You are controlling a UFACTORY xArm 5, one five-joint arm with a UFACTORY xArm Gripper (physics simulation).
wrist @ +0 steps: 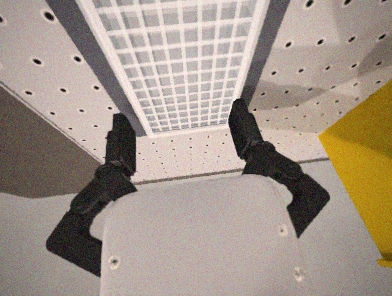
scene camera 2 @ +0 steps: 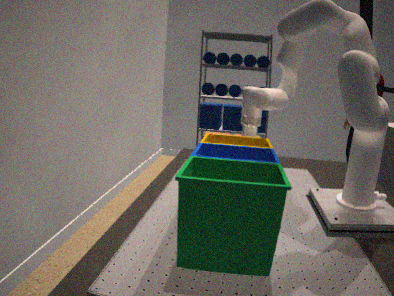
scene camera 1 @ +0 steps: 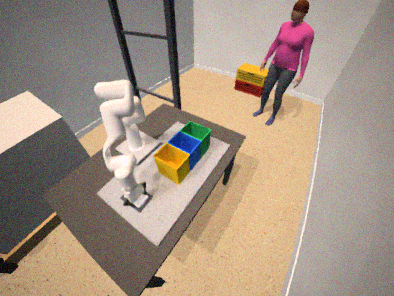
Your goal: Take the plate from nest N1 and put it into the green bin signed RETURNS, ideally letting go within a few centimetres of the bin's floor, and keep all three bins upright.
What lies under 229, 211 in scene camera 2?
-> A green bin.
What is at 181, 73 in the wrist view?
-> A plate.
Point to a blue bin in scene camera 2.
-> At 232, 152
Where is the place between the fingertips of the gripper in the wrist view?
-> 181, 116
